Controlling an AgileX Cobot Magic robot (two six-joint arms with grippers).
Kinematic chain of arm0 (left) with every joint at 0, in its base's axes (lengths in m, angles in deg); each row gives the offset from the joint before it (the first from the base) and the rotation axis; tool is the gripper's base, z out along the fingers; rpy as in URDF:
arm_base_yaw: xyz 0 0 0.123 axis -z
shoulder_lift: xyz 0 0 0 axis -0.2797 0.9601 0
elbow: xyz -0.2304 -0.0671 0.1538 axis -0.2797 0.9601 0
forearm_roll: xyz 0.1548 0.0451 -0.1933 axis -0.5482 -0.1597 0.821
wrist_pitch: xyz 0 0 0 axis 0.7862 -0.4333 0.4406
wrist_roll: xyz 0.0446 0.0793 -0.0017 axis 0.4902 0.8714 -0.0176
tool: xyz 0 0 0 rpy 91.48 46.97 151.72
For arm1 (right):
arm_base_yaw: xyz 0 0 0.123 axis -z
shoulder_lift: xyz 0 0 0 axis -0.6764 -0.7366 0
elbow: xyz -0.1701 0.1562 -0.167 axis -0.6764 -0.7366 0
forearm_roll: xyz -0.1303 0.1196 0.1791 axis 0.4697 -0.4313 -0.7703
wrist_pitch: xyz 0 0 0 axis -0.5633 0.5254 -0.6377
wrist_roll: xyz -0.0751 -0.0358 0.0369 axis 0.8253 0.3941 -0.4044
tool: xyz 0 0 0 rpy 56.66 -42.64 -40.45
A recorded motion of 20 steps. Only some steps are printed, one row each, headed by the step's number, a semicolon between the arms.
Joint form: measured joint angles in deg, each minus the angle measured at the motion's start. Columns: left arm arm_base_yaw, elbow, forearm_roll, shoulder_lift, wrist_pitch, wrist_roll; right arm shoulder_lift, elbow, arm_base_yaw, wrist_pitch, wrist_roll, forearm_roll.
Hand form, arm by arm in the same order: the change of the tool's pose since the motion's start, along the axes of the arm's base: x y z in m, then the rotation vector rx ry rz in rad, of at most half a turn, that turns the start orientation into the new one. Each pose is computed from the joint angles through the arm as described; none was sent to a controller.
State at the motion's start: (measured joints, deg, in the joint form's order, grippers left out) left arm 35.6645 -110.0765 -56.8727 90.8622 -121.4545 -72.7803; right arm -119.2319 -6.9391 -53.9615 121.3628 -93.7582 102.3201
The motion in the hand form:
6: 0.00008 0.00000 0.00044 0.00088 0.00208 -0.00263; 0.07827 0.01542 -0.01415 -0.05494 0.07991 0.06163
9: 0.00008 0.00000 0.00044 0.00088 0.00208 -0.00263; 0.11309 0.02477 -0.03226 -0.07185 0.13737 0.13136
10: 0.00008 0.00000 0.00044 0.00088 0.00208 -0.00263; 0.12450 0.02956 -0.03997 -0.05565 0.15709 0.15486
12: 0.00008 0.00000 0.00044 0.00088 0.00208 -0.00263; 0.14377 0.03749 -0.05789 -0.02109 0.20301 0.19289
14: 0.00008 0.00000 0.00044 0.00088 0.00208 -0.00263; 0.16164 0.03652 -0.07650 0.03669 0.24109 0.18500
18: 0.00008 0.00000 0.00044 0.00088 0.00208 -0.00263; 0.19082 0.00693 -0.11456 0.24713 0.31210 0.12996
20: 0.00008 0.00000 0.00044 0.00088 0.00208 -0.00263; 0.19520 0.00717 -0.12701 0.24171 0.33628 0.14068
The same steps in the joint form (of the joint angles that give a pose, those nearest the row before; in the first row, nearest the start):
6: 0.00 -0.11 0.00 0.00 -0.23 0.17; -17.07 15.18 0.00 2.35 4.70 0.00
9: 0.00 -0.11 0.00 0.00 -0.23 0.17; -25.21 22.00 0.00 3.67 9.40 -1.72
10: 0.00 -0.11 0.00 0.00 -0.23 0.17; -28.02 24.35 0.00 4.01 10.83 -3.44
12: 0.00 -0.11 0.00 0.00 -0.23 0.17; -33.12 28.13 0.11 4.81 13.24 -6.76
14: 0.00 -0.11 0.00 0.00 -0.23 0.17; -37.70 31.28 1.43 5.21 13.98 -10.43
18: 0.00 -0.11 0.00 0.00 -0.23 0.17; -45.32 35.29 8.14 5.79 17.42 -23.09
20: 0.00 -0.11 0.00 0.00 -0.23 0.17; -47.10 35.64 8.14 5.79 18.28 -23.09

